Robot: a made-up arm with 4 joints. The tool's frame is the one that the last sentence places.
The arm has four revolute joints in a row. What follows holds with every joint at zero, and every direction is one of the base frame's. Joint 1 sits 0.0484 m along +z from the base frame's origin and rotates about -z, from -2.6 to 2.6 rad. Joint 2 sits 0.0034 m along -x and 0.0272 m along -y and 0.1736 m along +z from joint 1 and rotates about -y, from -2.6 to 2.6 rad. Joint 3 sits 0.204 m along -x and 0.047 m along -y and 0.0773 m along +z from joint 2 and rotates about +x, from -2.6 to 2.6 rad. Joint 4 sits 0.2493 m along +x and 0.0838 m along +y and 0.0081 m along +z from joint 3 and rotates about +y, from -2.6 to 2.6 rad. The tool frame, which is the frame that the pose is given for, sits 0.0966 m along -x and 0.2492 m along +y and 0.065 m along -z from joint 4; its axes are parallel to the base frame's.
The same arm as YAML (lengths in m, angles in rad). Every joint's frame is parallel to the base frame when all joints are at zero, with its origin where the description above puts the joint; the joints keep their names.
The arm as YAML. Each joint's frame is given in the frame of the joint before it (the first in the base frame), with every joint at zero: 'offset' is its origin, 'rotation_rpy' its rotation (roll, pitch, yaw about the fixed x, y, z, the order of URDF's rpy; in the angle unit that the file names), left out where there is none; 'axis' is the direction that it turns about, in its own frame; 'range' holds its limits. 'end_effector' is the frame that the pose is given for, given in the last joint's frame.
length_unit: m
angle_unit: rad
chain:
  - id: joint 1
    offset: [0.0, 0.0, 0.0484]
    axis: "-z"
    range: [-2.6, 2.6]
  - id: joint 2
    offset: [-0.0034, -0.0272, 0.1736]
    axis: "-y"
    range: [-2.6, 2.6]
  - id: joint 3
    offset: [-0.204, -0.047, 0.0773]
    axis: "+x"
    range: [-2.6, 2.6]
  - id: joint 4
    offset: [0.2493, 0.0838, 0.0081]
    axis: "+y"
    range: [-2.6, 2.6]
end_effector:
  offset: [-0.0966, 0.2492, -0.065]

